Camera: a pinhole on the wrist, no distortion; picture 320 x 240 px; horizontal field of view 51.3 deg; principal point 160.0 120.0 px. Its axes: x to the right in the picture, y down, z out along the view. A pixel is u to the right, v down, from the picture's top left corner.
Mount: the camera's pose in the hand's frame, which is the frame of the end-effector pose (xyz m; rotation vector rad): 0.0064 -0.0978 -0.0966 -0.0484 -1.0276 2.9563
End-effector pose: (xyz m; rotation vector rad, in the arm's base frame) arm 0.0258 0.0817 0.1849 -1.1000 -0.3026 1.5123
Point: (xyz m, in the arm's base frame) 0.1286 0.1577 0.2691
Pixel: 35 62
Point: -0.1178 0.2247 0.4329
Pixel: outside the picture
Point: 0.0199 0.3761 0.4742
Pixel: 50 56
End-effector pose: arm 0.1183 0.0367 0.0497 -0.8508 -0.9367 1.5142
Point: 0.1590 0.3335 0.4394
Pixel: outside the picture
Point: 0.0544 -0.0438 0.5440
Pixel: 210 131
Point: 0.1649 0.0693 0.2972
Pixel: 127 149
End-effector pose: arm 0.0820 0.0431 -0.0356 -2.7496 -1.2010 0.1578
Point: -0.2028 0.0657 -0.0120
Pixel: outside the picture
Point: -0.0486 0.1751 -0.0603
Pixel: 142 60
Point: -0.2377 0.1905 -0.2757
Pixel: 230 48
